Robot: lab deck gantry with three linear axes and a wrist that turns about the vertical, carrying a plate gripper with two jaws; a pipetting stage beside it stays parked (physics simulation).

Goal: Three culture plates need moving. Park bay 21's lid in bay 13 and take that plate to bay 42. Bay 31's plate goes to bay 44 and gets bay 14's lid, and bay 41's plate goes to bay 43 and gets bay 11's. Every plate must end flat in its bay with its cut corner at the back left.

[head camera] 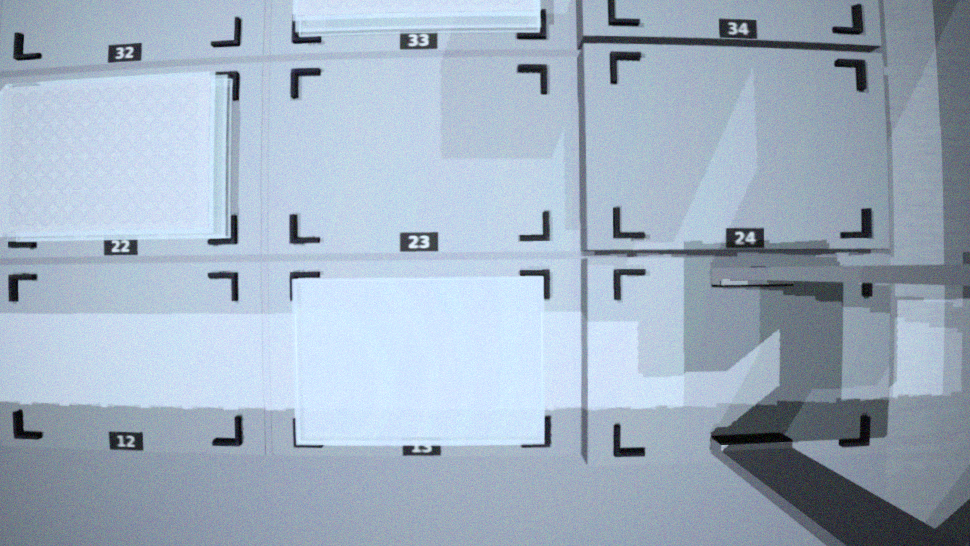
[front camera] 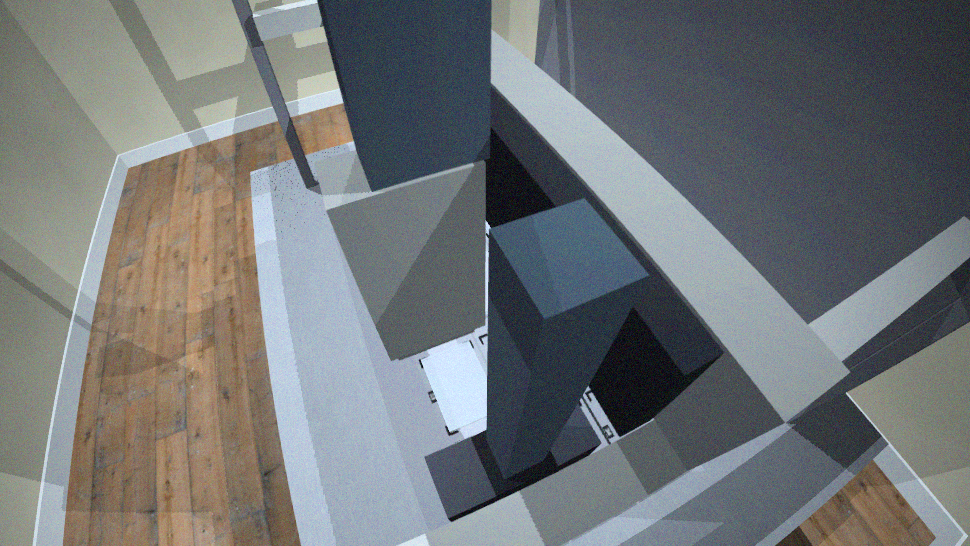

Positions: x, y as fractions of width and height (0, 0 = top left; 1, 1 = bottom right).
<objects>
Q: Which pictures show my gripper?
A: The head camera view and the front camera view: all of them.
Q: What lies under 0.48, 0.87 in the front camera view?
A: My gripper.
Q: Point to a bay 14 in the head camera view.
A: At 0.70, 0.66
</objects>
